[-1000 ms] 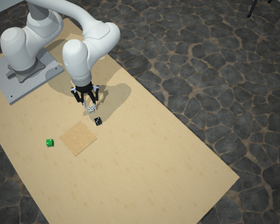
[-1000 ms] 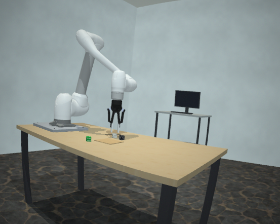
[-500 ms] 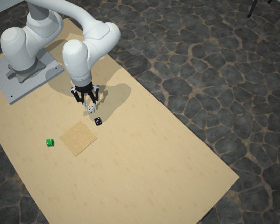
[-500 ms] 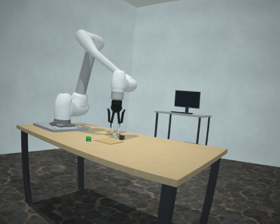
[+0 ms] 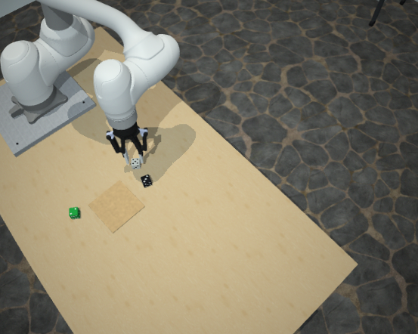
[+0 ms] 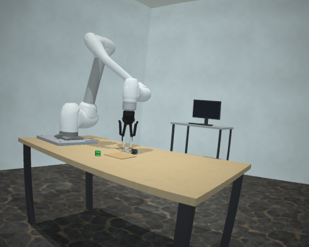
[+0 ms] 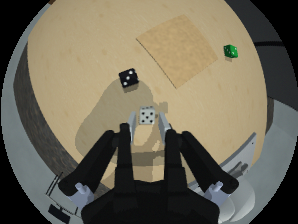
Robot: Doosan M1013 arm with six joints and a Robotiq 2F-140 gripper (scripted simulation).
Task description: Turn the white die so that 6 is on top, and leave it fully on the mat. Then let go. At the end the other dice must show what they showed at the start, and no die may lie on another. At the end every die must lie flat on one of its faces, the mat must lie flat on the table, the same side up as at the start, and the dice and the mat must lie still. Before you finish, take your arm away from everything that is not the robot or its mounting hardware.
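Right now the white die is 5 cm below my hand. The rest, counted from my hand: green die (1 cm ahead, 27 cm to the right, 5 cm below); then tan mat (8 cm ahead, 15 cm to the right, 7 cm below); then black die (8 cm ahead, 2 cm to the right, 5 cm below).
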